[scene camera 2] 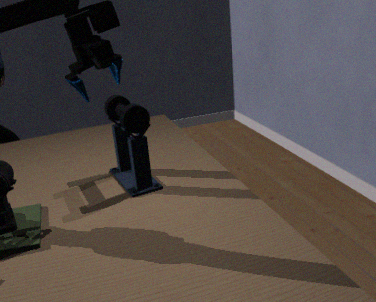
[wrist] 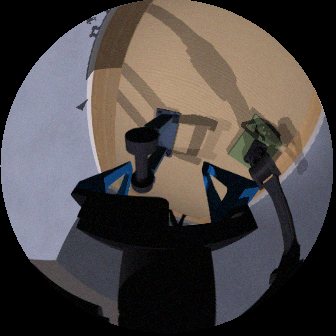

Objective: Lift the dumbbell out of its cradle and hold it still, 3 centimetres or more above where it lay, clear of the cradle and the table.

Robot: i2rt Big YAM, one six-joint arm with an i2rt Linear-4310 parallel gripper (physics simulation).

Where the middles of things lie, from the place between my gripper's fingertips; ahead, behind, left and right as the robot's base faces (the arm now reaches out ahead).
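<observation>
The dumbbell (scene camera 2: 134, 118) sits 10 cm ahead of my hand and 10 cm below it, as well as 12 cm to the left of it. Then there is the cradle (scene camera 2: 133, 172), which I find 12 cm to the left of my hand, 10 cm ahead of it and 22 cm below it.
</observation>
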